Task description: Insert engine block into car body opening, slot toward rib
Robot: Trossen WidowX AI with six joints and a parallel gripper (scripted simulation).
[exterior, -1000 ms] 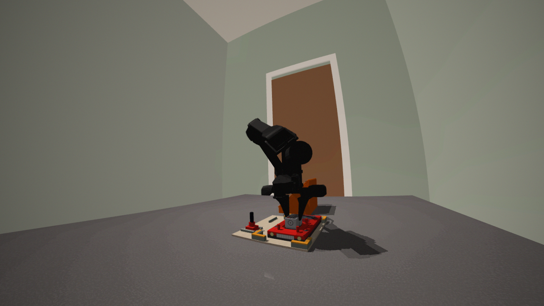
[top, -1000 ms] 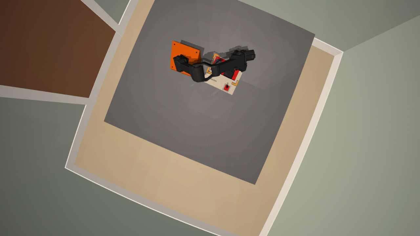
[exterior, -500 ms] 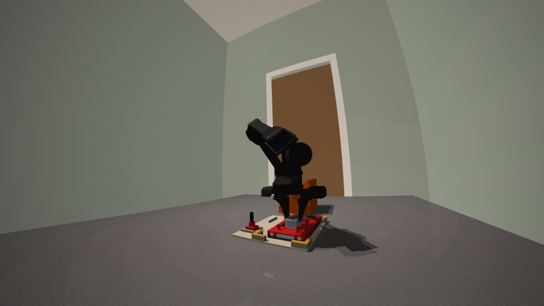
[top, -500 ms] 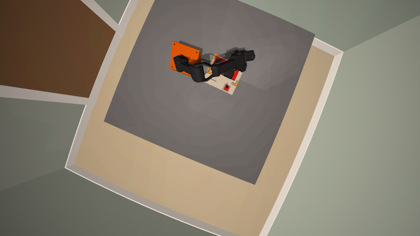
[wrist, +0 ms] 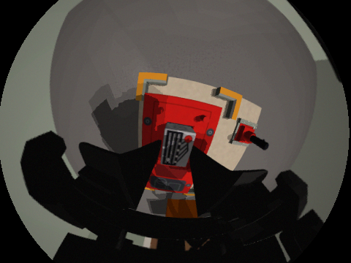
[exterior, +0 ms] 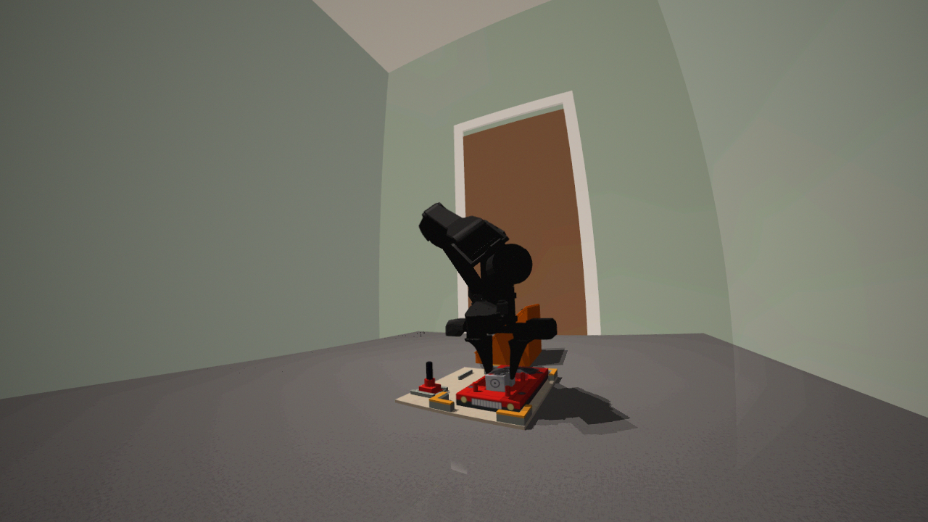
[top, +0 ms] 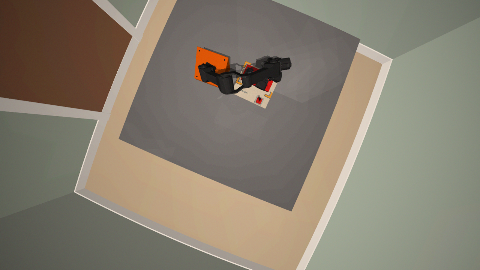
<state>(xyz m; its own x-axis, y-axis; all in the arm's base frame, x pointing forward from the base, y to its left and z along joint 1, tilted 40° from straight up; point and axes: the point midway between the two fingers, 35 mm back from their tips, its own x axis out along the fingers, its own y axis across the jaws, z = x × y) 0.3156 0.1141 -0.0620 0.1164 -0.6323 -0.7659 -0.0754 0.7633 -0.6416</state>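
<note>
The engine block lies 10 mm below my gripper tip.
</note>
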